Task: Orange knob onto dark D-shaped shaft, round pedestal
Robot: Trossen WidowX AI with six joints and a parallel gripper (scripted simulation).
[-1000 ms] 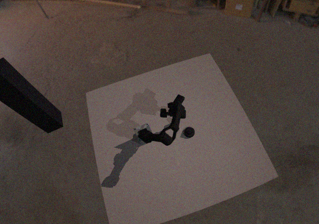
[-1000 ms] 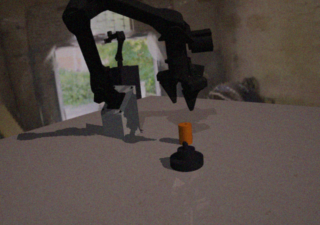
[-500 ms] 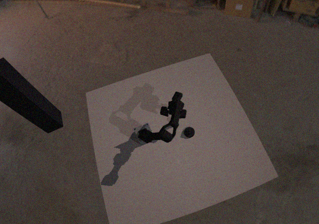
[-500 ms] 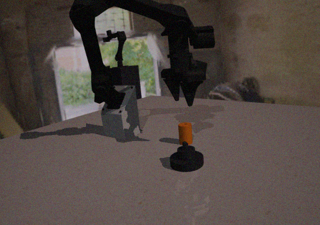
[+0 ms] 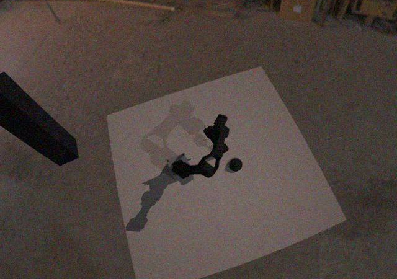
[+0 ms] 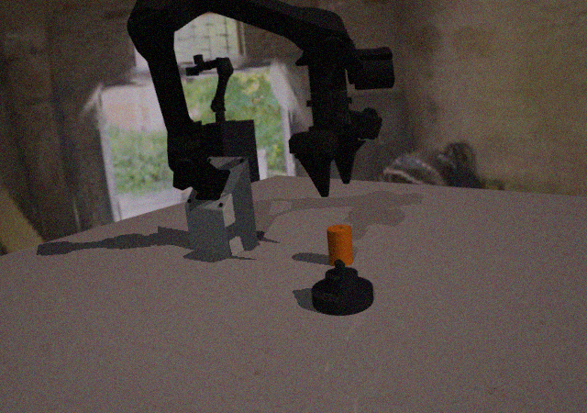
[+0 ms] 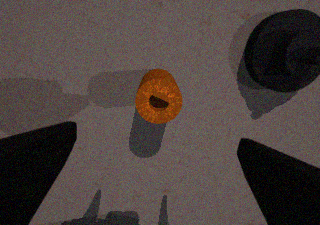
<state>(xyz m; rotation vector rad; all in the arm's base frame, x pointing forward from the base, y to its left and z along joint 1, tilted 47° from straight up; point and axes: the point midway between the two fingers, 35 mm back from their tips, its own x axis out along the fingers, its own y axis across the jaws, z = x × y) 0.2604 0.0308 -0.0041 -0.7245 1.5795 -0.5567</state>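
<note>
The orange knob is 90 mm below my gripper tip. Round my gripper tip: dark round pedestal (70 mm ahead, 120 mm to the right, 90 mm below).
</note>
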